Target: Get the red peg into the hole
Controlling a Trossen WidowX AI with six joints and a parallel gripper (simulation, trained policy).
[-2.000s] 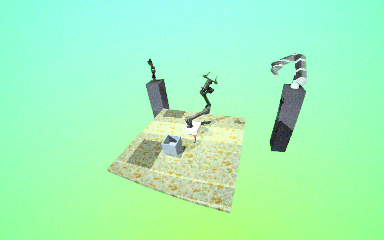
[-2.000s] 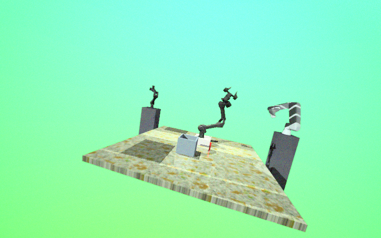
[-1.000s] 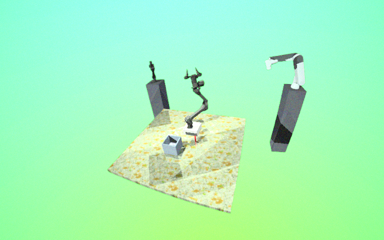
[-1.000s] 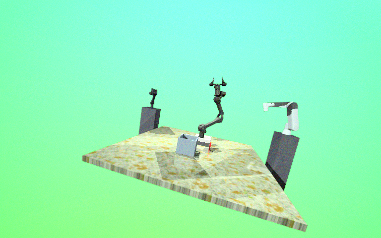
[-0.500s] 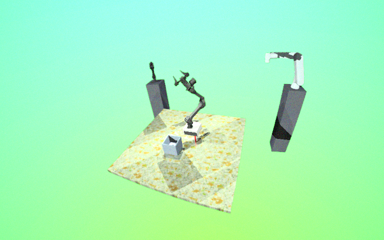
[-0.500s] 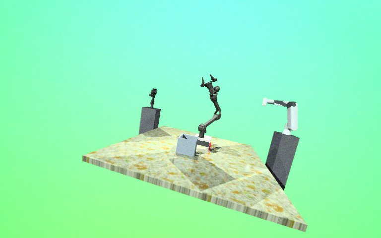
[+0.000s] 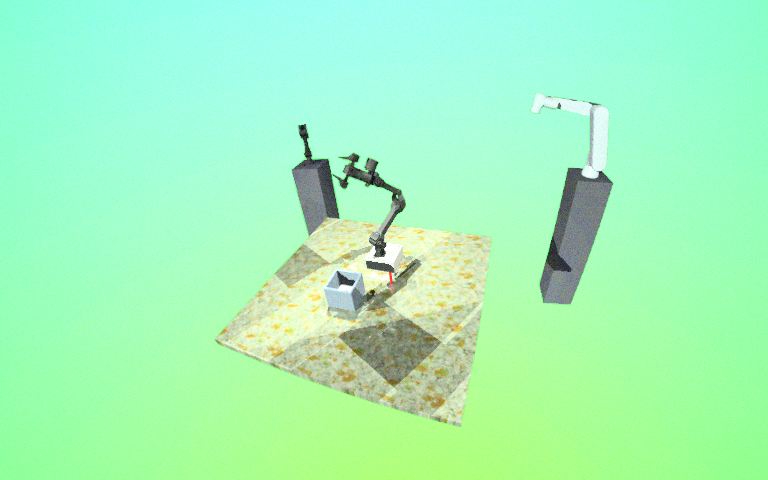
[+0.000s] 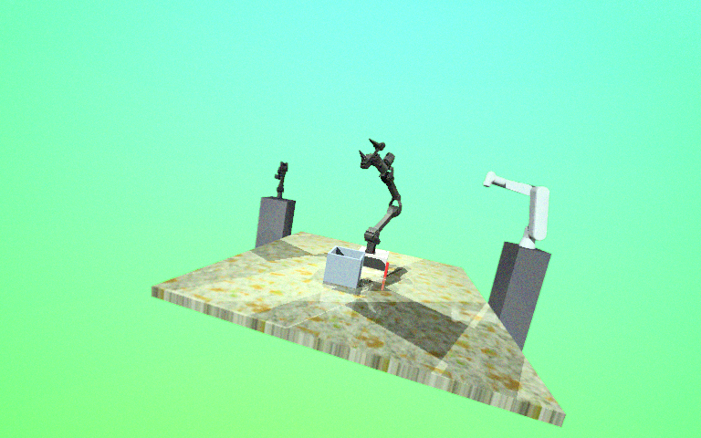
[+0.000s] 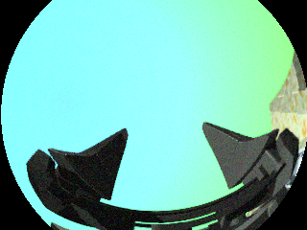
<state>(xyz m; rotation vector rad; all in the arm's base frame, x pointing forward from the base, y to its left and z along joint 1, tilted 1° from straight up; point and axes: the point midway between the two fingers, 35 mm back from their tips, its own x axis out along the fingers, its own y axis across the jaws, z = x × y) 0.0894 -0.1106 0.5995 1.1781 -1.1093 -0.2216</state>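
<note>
Right now the thin red peg is 65 cm below my gripper tip, 25 cm to the left of it and 6 cm ahead of it.
</note>
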